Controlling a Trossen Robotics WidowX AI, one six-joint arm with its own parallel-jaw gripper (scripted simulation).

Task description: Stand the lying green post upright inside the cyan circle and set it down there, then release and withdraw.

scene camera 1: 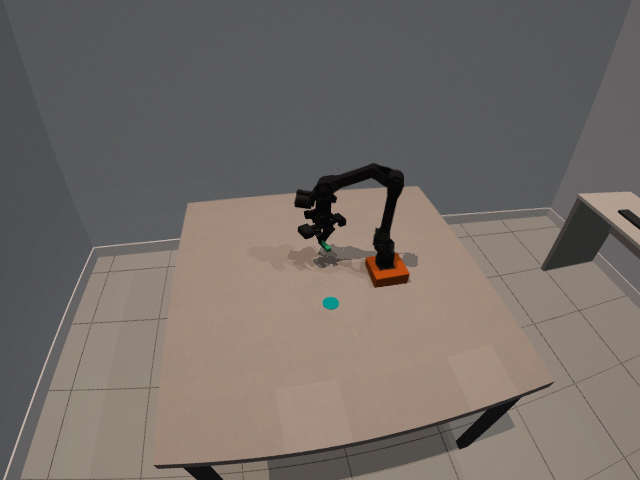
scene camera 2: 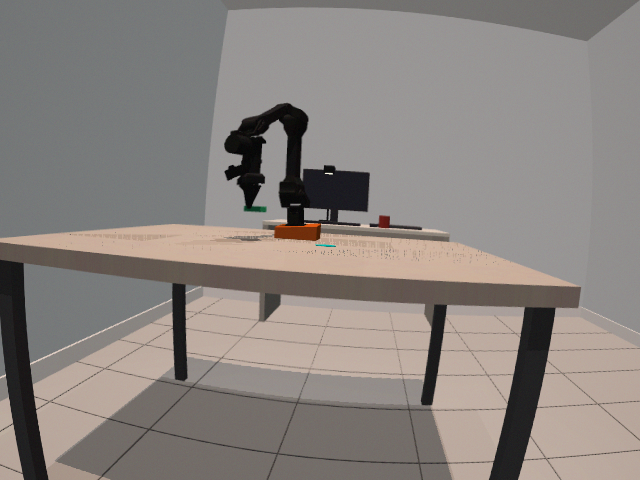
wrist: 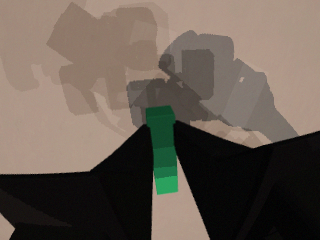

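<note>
There is a green post in my gripper, and I am holding it. I can see the gripper itself in the wrist view, and in scene camera 1 too.
</note>
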